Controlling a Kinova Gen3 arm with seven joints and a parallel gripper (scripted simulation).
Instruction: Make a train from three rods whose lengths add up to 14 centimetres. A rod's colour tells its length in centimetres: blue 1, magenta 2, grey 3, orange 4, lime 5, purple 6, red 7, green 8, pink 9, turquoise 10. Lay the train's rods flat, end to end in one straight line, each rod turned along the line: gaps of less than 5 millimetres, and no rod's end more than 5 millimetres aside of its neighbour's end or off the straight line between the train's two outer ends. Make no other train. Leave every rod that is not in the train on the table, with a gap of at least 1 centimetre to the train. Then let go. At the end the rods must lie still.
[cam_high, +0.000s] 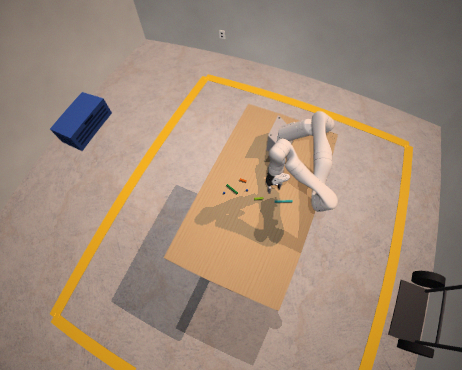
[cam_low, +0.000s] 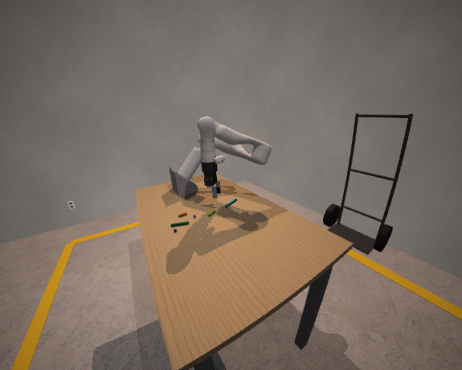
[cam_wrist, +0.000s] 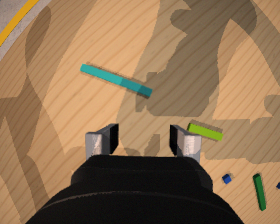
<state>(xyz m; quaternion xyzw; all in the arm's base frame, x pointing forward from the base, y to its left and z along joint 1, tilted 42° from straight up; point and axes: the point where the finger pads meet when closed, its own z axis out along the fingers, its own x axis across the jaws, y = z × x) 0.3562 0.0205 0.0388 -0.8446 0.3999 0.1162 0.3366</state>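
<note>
The green rod lies 220 mm to the right of my hand, 70 mm below it and 40 mm ahead of it. Also, from my hand: orange rod: 180 mm to the right, 70 mm below, 30 mm behind; lime rod: 70 mm below, 60 mm to the right, 50 mm ahead; turquoise rod: 70 mm to the left, 70 mm below, 20 mm ahead.
</note>
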